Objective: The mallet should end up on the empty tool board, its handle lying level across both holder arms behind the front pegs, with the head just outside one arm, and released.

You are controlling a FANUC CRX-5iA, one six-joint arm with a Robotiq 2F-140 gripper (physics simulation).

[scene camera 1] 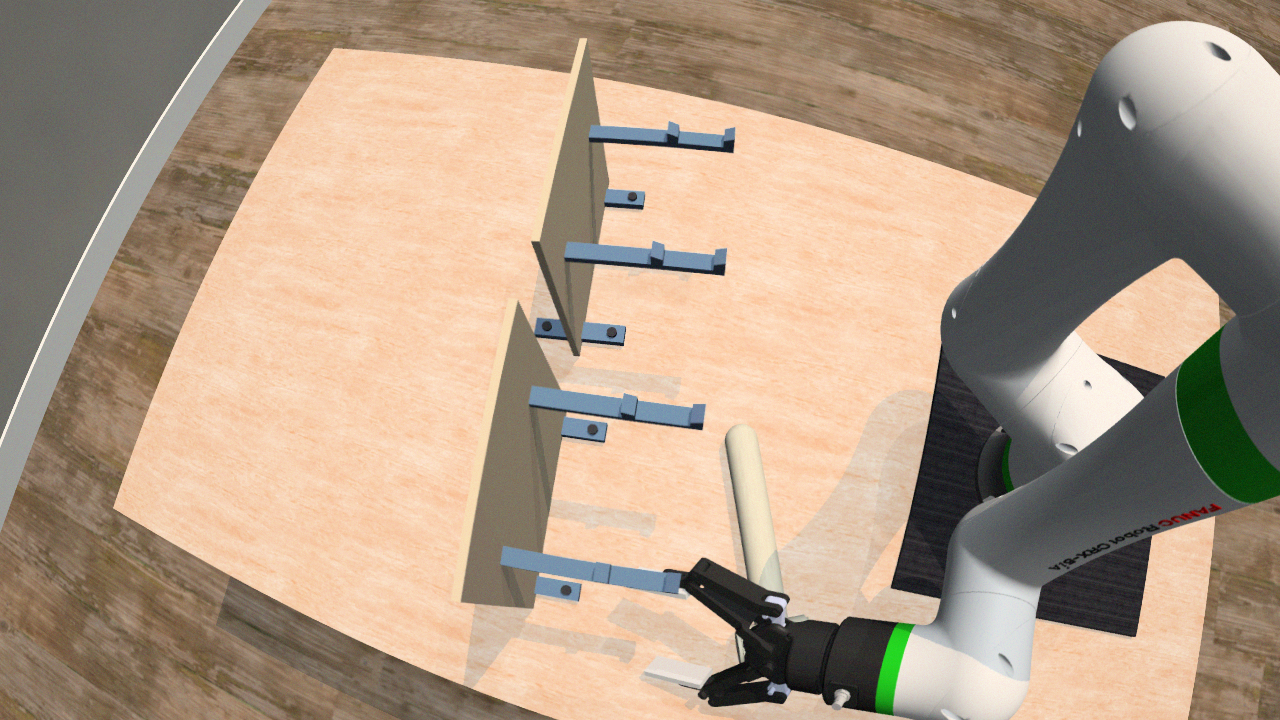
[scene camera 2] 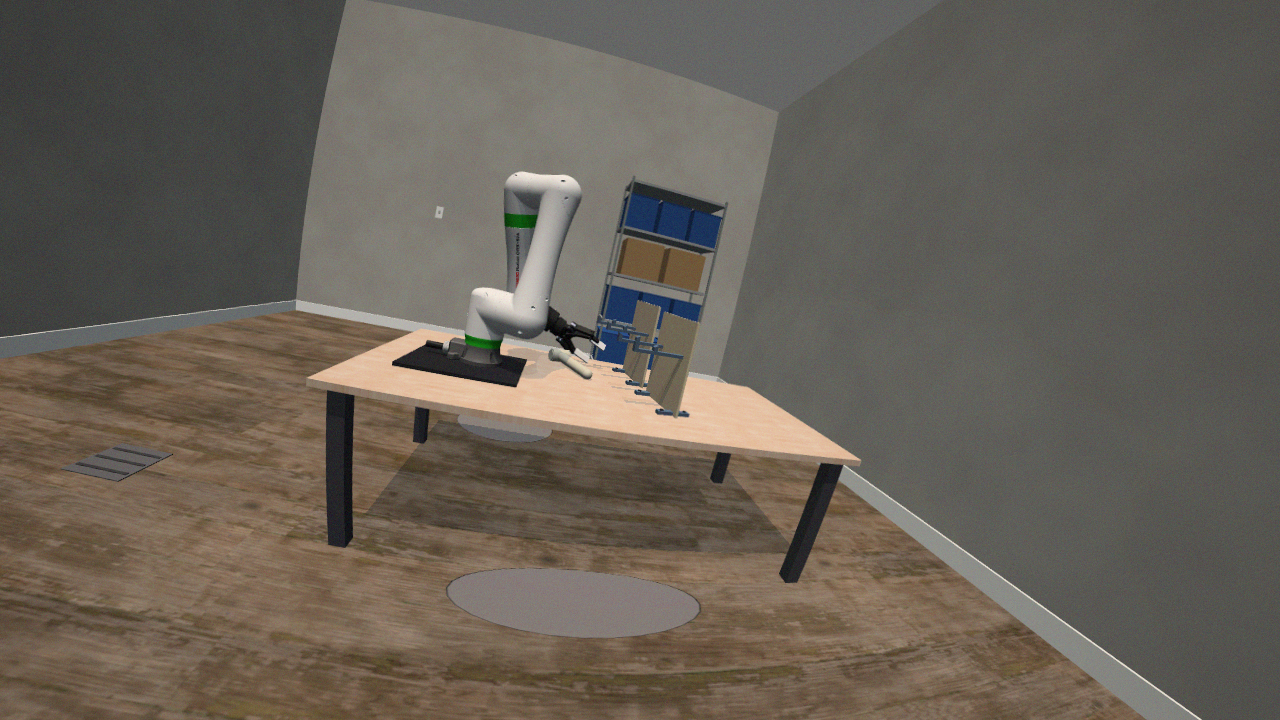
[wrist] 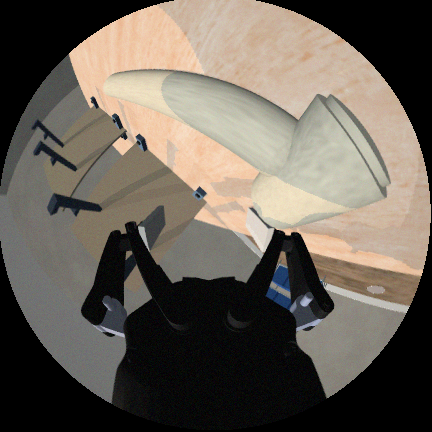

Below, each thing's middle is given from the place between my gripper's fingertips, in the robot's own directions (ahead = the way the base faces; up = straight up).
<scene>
My hand is 120 mm to the left of the mallet [scene camera 1: 758, 541], 110 mm past it and 30 mm above it.
</scene>
